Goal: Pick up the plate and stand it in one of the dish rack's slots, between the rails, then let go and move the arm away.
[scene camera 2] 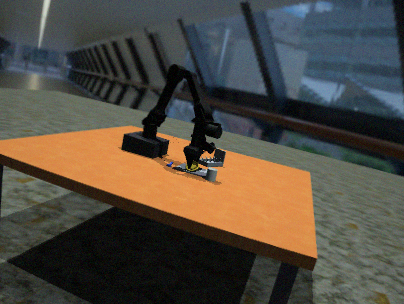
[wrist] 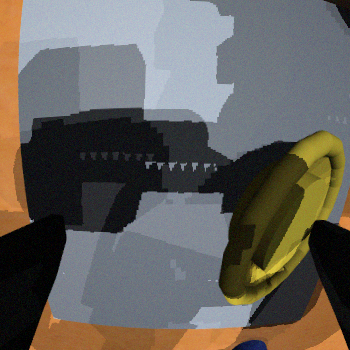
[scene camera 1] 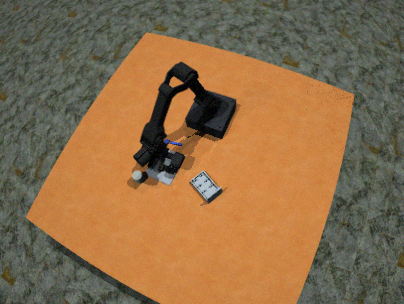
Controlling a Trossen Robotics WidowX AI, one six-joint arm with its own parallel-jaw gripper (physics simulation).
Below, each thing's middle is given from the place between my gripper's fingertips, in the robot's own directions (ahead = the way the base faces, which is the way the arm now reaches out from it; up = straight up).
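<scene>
My gripper is 1 cm below the yellow plate (wrist: 268,232), and it is also 3 cm to the left of the plate and 1 cm short of it. As for the grey mat (wrist: 142,131), it is 1 cm below my hand and 1 cm ahead of it.
</scene>
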